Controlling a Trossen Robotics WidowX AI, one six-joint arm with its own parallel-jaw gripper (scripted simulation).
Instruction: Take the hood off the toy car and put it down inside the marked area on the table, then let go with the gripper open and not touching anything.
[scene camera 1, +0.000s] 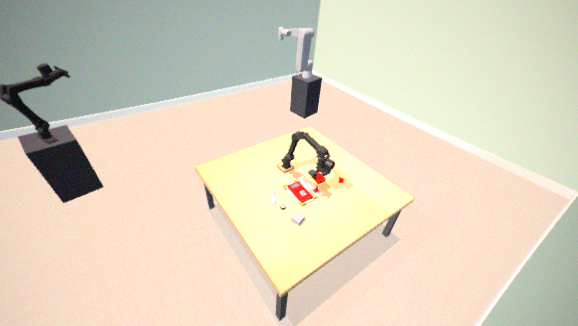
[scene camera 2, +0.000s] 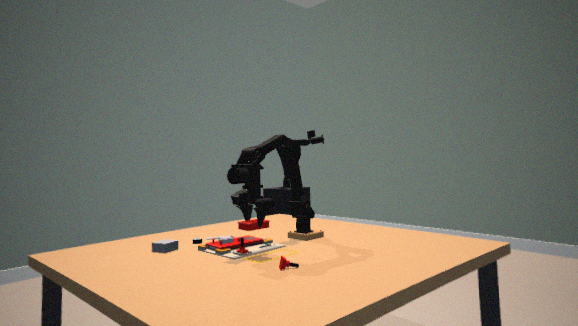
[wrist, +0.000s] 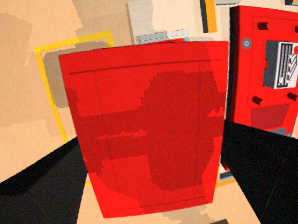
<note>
My gripper (scene camera 2: 253, 225) holds a red hood (wrist: 149, 117).
My gripper is seen too in the wrist view (wrist: 150, 134).
</note>
